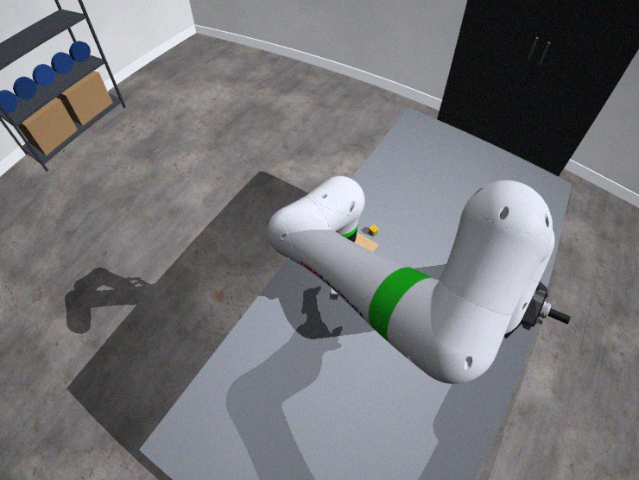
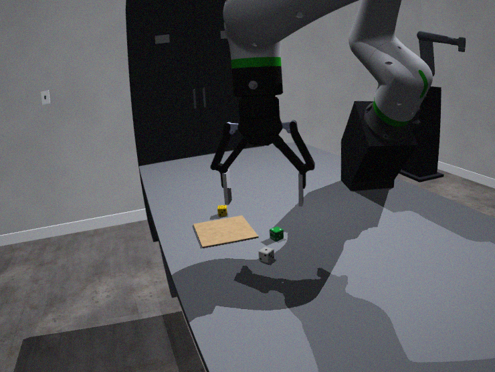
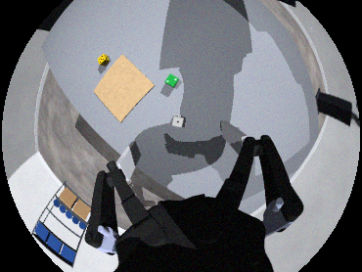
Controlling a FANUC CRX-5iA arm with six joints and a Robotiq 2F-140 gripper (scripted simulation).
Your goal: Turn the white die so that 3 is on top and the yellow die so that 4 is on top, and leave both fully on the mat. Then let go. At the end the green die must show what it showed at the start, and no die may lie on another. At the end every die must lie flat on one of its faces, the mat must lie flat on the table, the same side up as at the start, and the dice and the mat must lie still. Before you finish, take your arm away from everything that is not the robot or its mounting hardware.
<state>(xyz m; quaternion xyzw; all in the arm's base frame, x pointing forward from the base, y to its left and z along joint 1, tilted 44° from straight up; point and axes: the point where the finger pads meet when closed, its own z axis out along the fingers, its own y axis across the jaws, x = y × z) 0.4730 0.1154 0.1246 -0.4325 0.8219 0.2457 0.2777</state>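
Right now my hand is 13 cm above the white die. The rest, counted from my hand: tan mat (5 cm ahead, 18 cm to the right, 14 cm below); green die (6 cm behind, 9 cm to the right, 13 cm below); yellow die (3 cm ahead, 28 cm to the right, 13 cm below).
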